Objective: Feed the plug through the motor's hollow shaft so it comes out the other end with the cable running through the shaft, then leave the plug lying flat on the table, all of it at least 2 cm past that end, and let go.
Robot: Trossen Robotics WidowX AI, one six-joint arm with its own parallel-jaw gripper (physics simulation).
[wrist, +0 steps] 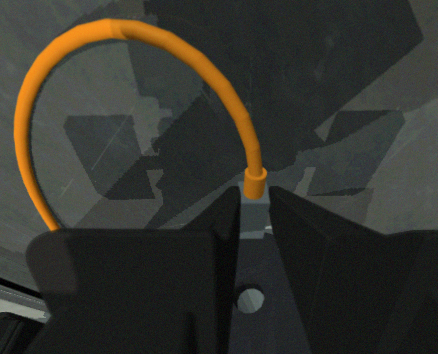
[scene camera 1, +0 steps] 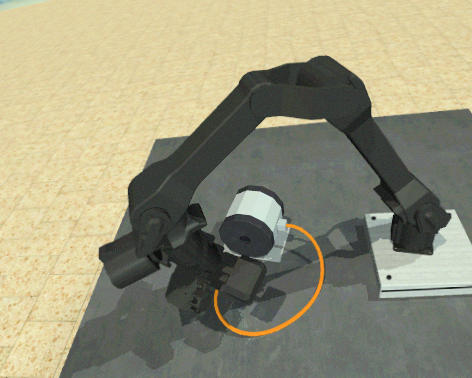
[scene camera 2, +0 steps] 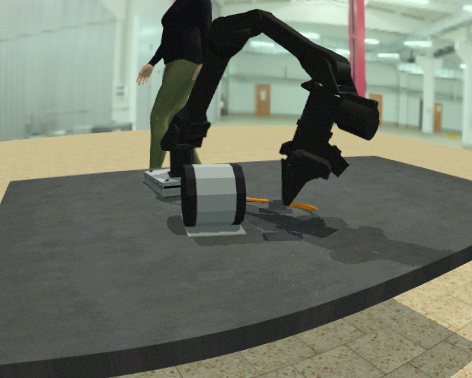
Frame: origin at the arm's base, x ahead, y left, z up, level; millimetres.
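Seen in the pictures: gripper, fingertip midpoint: (wrist: 253, 195) (scene camera 1: 223, 278) (scene camera 2: 284, 204); arm's base at its link origin: (wrist: 13, 321) (scene camera 1: 412, 239).
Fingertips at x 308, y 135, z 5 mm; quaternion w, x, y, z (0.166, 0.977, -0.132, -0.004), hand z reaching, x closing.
Offsets run from my fingertips to a thing's top centre. "spot": to the spot under its first point. Level surfaces: height alone.
The motor {25 mm back, 124 mm right, 66 mm up} (scene camera 1: 254, 210) (scene camera 2: 215, 195) is a light drum with dark end faces, lying on its side on a pale base. Its near face shows a small central hole {spot: 17 mm back, 86 mm right, 7 mm up} (scene camera 1: 245, 239); in the wrist view a light round spot (wrist: 250, 301) shows in a dark face. The orange cable (scene camera 1: 322, 270) (scene camera 2: 305, 206) (wrist: 22, 125) loops from the motor's side to the plug. My gripper (scene camera 1: 220, 282) (scene camera 2: 286, 203) (wrist: 253, 195) is shut on the plug, outside the motor and apart from its near face. The plug's orange collar {spot: 2 mm ahead, 11 mm left, 5 mm up} (wrist: 255, 185) and grey body {spot: 2 mm back, 9 mm right, 6 mm up} (wrist: 253, 217) show between the fingers. Scene camera 1 hides the plug.
The arm's pale base plate (scene camera 1: 375, 250) (scene camera 2: 155, 178) is bolted on the dark table {36 mm down} (scene camera 1: 400, 340) (scene camera 2: 125, 300), with the arm arching over the motor. The table edge is behind the wrist in scene camera 1. A person (scene camera 2: 172, 95) stands beyond the table.
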